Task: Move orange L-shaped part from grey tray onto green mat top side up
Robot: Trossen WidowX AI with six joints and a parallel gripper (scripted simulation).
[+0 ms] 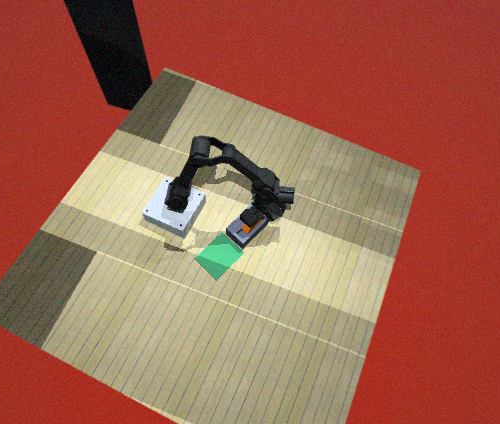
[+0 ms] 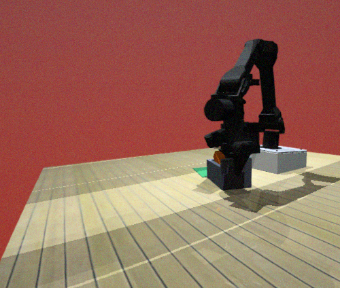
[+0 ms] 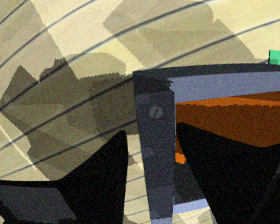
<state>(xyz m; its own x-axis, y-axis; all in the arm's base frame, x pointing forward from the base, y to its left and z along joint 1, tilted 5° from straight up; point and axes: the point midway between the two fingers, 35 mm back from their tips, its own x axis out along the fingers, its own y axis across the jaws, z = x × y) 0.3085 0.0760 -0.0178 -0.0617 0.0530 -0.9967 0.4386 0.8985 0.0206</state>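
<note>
Now: gripper tip 20 mm past the orange L-shaped part and 40 mm to the left of it. The rest, counted from my gripper tip: tray: 30 mm behind, 60 mm to the right, 50 mm below; green mat: 100 mm behind, 200 mm to the right, 60 mm below.
</note>
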